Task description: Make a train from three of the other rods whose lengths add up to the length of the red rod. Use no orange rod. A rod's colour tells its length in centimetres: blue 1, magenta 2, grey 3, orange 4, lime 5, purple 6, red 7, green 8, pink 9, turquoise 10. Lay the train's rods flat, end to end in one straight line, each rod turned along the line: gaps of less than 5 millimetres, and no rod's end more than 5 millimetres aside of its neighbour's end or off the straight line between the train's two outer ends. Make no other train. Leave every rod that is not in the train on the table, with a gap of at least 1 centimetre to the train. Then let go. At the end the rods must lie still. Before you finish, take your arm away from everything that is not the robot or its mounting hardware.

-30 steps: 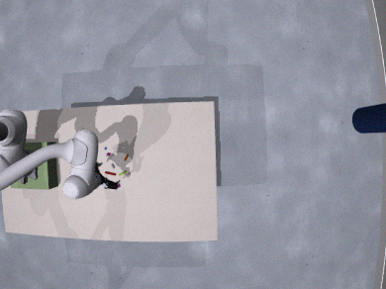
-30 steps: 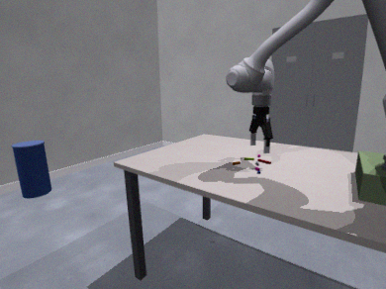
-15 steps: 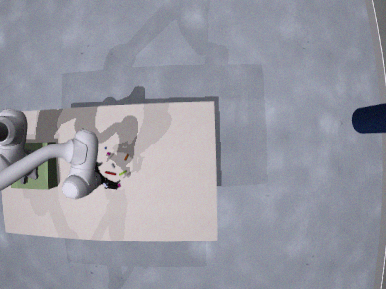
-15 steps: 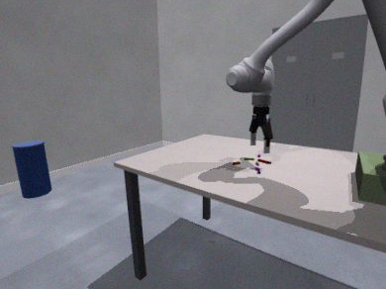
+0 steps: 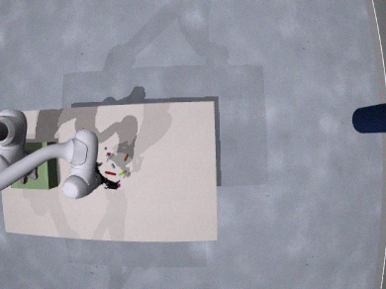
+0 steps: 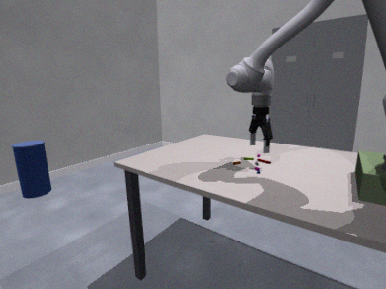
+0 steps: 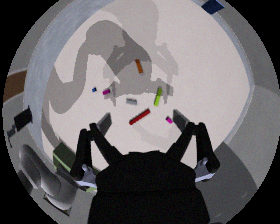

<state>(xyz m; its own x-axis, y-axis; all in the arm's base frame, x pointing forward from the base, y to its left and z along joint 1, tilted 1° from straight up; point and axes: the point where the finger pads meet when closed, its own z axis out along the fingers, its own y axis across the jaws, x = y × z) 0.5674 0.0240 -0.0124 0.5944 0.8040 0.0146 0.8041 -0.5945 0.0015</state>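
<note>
Right now the blue rod is 70 mm behind my hand, 130 mm to the left of it and 70 mm below it. The rest, counted from my hand: lime rod (60 mm ahead, 70 mm below); grey rod (10 mm behind, 30 mm to the left, 70 mm below); red rod (20 mm behind, 20 mm to the right, 70 mm below).
</note>
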